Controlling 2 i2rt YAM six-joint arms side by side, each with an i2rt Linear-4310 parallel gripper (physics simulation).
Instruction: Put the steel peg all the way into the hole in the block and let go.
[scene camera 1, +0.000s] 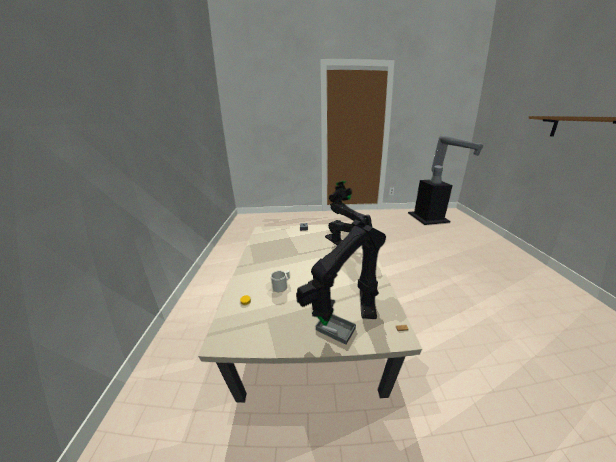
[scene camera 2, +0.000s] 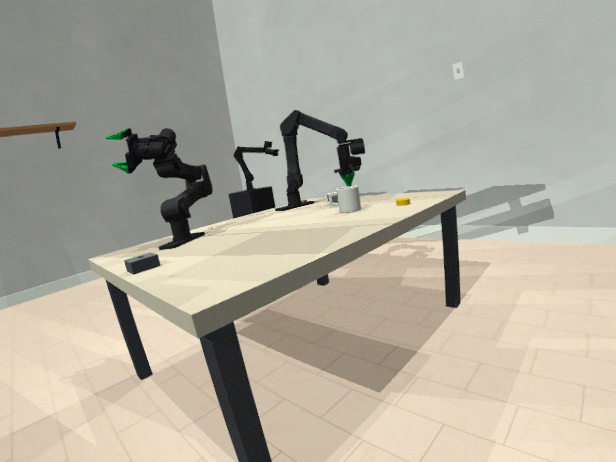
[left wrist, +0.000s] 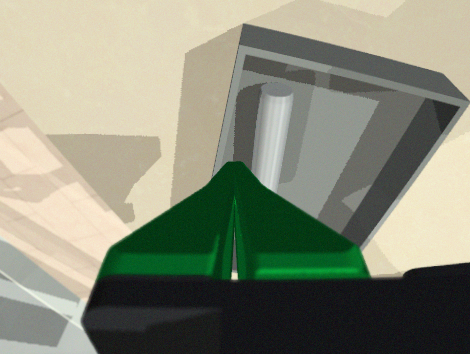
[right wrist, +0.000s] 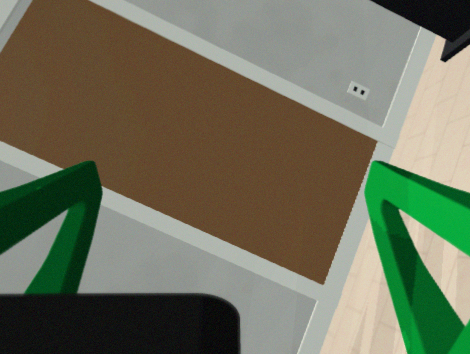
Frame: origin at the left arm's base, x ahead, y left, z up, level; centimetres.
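Where they show: left gripper, fingertip midpoint: (scene camera 1: 325, 325) (left wrist: 234, 175); right gripper, fingertip midpoint: (scene camera 1: 348, 187) (scene camera 2: 109, 151) (right wrist: 233, 176); left arm's base at its link origin: (scene camera 1: 367, 303) (scene camera 2: 295, 206); right arm's base at its link origin: (scene camera 1: 336, 240) (scene camera 2: 183, 241).
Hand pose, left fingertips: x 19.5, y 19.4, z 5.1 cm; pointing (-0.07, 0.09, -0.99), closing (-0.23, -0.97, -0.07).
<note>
Each offset is from my left fingertips to the centre of the thing.
The steel peg {dx -1.8, dy -1.1, dz -4.0 cm} (left wrist: 273, 135) (scene camera 1: 329, 330) lies in the dark grey tray {dx -4.4, dy -2.3, dz -3.7 cm} (left wrist: 345, 55) (scene camera 1: 349, 340), near one side wall. Its near end is hidden behind the fingers in the left wrist view. My left gripper (left wrist: 234, 175) (scene camera 1: 325, 321) (scene camera 2: 348, 184) is shut with its fingertips together and empty, above the tray and beside the peg. The dark block {dx +25.3, dy -99.3, dz -3.5 cm} (scene camera 1: 304, 227) (scene camera 2: 142, 263) with the hole in its top stands at the far end of the table in scene camera 1. My right gripper (right wrist: 233, 176) (scene camera 2: 116, 151) (scene camera 1: 345, 190) is wide open and empty, raised high and facing away from the table.
A grey mug {dx +25.8, dy -27.4, dz -0.4 cm} (scene camera 1: 279, 282) (scene camera 2: 349, 199) stands on the table (scene camera 1: 260, 340) (scene camera 2: 280, 280). A yellow disc {dx +41.2, dy -13.4, dz -4.2 cm} (scene camera 1: 245, 300) (scene camera 2: 403, 202) lies near it. A small brown piece {dx -33.4, dy -4.9, dz -4.7 cm} (scene camera 1: 402, 328) lies near the table's right edge in scene camera 1. Another arm on a black pedestal (scene camera 1: 433, 201) stands off the table.
</note>
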